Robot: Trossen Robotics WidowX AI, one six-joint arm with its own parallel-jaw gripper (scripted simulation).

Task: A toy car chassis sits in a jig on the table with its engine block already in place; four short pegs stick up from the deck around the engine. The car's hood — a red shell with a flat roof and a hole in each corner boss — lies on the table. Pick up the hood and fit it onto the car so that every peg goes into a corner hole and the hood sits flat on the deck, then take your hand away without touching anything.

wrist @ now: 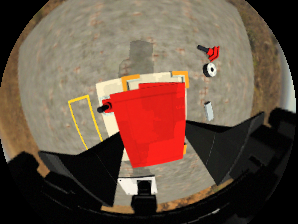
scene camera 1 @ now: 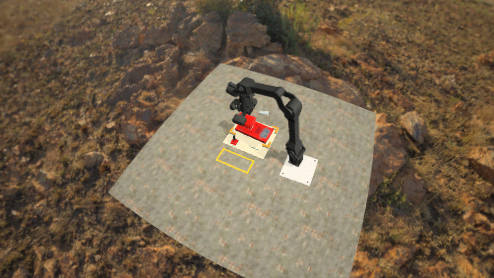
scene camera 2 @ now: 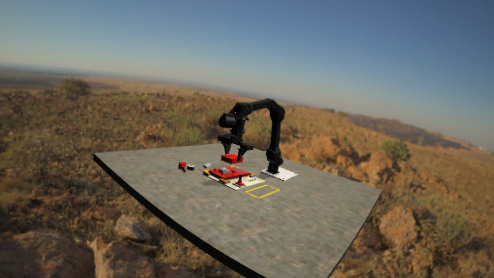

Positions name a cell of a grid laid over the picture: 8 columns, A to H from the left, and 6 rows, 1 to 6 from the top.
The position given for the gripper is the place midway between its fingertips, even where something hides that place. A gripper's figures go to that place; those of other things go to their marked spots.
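Scene:
There's a red hood (wrist: E4) that's 0.07 m from the lens, and the gripper (wrist: E4) is 0.10 m from the lens.

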